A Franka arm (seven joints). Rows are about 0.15 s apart.
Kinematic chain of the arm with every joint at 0, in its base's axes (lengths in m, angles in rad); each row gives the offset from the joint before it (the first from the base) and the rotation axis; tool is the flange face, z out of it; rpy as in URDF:
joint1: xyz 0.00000 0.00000 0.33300 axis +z
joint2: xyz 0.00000 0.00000 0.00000 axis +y
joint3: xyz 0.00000 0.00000 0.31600 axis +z
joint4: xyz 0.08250 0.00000 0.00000 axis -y
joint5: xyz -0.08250 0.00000 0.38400 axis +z
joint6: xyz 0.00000 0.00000 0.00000 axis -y
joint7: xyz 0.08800 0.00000 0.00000 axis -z
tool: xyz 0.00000 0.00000 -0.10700 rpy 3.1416 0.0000 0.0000
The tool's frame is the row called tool.
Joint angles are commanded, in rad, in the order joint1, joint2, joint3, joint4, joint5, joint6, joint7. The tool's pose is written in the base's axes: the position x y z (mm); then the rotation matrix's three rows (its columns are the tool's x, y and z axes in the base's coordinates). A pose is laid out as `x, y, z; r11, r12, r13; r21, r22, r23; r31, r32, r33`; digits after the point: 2 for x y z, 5 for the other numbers.
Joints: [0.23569 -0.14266 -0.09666 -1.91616 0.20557 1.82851 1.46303]
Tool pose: 516.73, 86.37, 560.56; 0.20186, -0.97900, 0.02846; -0.95731, -0.19109, 0.21689; -0.20689, -0.07102, -0.97578
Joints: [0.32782 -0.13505 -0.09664 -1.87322 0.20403 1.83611 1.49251]
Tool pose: 512.84, 134.61, 578.22; 0.26769, -0.96221, 0.04995; -0.94151, -0.25022, 0.22572; -0.20469, -0.10745, -0.97291
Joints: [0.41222 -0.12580 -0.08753 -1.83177 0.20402 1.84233 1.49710]
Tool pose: 503.54, 183.85, 594.35; 0.35596, -0.93223, 0.06513; -0.91255, -0.33173, 0.23919; -0.20138, -0.14458, -0.96879
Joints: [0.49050 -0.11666 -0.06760 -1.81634 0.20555 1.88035 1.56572]
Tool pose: 489.31, 234.99, 601.01; 0.38222, -0.92034, 0.08297; -0.90008, -0.35046, 0.25892; -0.20922, -0.17365, -0.96233
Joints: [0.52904 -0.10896 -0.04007 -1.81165 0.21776 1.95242 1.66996]
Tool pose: 480.27, 270.61, 607.02; 0.34279, -0.93113, 0.12447; -0.90800, -0.29443, 0.29808; -0.24090, -0.21520, -0.94639
